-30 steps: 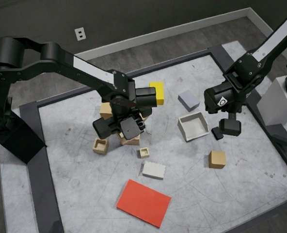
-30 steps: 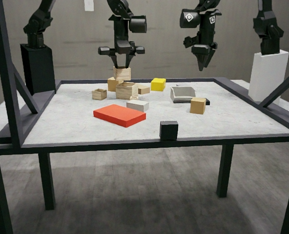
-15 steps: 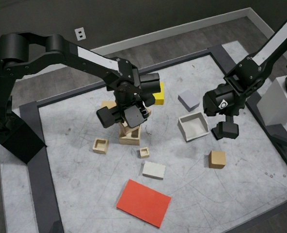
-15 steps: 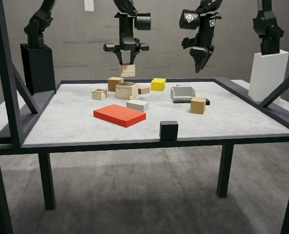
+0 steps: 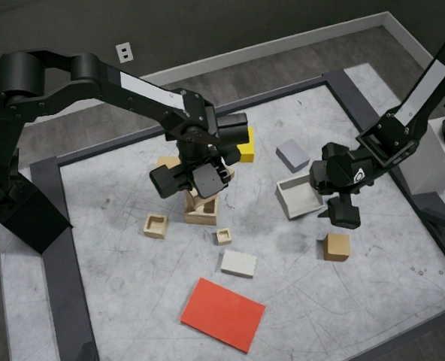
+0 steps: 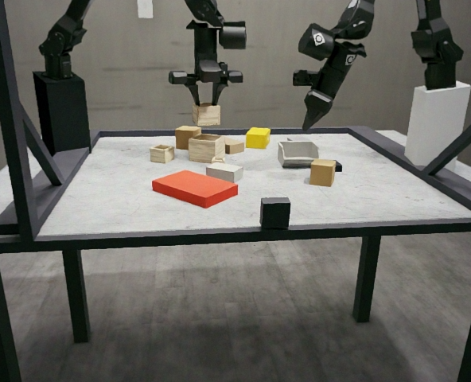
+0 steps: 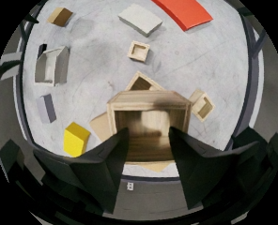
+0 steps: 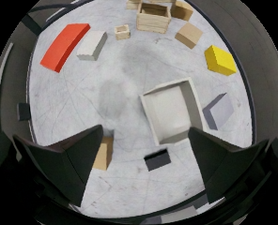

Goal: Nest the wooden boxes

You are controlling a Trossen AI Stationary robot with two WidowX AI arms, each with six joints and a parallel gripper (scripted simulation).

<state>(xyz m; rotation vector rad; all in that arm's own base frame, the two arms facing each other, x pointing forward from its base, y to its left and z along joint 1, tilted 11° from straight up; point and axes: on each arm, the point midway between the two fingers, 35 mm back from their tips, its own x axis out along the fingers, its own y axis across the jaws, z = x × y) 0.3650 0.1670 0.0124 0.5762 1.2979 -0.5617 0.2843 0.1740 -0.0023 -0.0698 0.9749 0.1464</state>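
Right now the white tray is 12 cm below my right hand, 6 cm ahead of it and 2 cm to the left of it. From my right hand the other things lie so: black block 14 cm below, 7 cm to the right, 3 cm ahead; then grey block 19 cm ahead, 13 cm below, 1 cm to the left; then white block 21 cm to the left, 13 cm below, 9 cm behind.
Right now my left hand is 160 mm above the tan block, 100 mm short of it and 50 mm to the left of it. From my left hand the other things lie so: red slab: 260 mm behind, 160 mm below, 20 mm to the right; then white block: 160 mm behind, 150 mm below, 70 mm to the right; then white tray: 250 mm to the right, 140 mm below, 10 mm behind.
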